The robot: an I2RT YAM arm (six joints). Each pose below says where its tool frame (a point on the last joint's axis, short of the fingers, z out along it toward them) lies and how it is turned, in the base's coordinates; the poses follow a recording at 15 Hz.
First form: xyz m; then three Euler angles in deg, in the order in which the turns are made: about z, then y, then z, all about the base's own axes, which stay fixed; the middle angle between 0 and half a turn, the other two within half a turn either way.
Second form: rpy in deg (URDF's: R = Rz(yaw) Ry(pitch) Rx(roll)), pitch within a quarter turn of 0, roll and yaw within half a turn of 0; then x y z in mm. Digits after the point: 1 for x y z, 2 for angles.
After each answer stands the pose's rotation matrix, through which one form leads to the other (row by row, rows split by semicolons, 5 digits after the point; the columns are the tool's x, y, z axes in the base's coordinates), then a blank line. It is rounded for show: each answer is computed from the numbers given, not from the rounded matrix.
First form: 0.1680 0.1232 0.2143 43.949 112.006 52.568
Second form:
120.21 41.87 163.81 168.0 123.2 214.3
-0.71507 -0.41364 0.56354; 0.20762 0.64410 0.73622; -0.66751 0.64345 -0.37470

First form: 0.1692 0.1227 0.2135 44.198 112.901 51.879
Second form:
121.21 41.33 163.69 169.2 122.7 213.5
-0.72067 -0.39655 0.56867; 0.21088 0.65600 0.72470; -0.66043 0.64219 -0.38914

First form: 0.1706 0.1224 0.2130 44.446 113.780 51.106
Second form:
122.18 40.79 163.45 170.6 122.4 213.0
-0.72575 -0.37836 0.57457; 0.21562 0.66801 0.71223; -0.65330 0.64079 -0.40323

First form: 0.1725 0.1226 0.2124 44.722 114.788 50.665
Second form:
123.28 40.17 163.61 172.5 122.6 212.4
-0.73308 -0.36256 0.57545; 0.21561 0.67856 0.70219; -0.64506 0.63884 -0.41926

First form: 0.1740 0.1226 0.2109 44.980 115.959 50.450
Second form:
124.56 39.49 164.11 174.0 122.6 210.9
-0.74219 -0.34840 0.57251; 0.21135 0.68899 0.69327; -0.63599 0.63554 -0.43773

